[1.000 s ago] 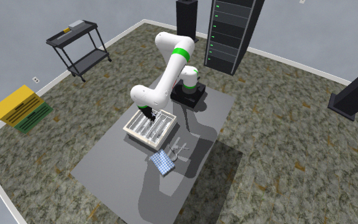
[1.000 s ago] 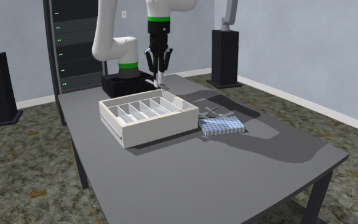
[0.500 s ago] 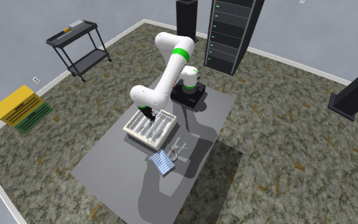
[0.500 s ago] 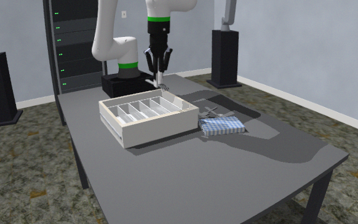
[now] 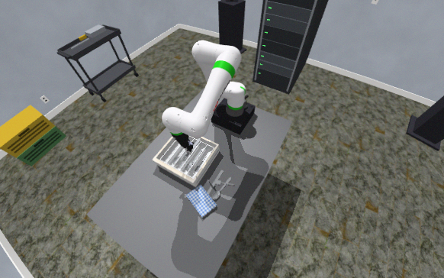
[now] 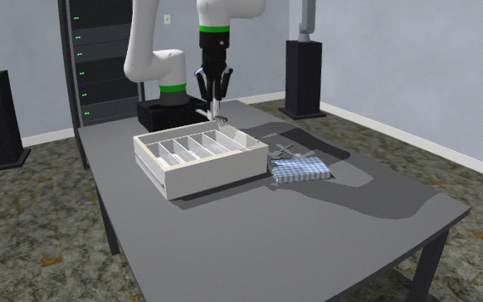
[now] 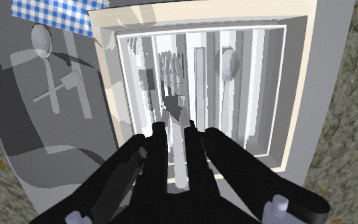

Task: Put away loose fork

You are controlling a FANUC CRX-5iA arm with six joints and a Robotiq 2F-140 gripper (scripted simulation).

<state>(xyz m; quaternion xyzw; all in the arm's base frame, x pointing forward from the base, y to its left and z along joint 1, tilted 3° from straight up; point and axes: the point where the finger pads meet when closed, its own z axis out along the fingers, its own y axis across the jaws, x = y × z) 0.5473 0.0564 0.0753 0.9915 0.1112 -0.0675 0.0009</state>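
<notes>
My hand is 10 mm past the cream cutlery tray, 60 mm to the left of it and 150 mm above it. Also, from my hand: blue checked napkin 150 mm ahead, 240 mm to the left, 190 mm below.
</notes>
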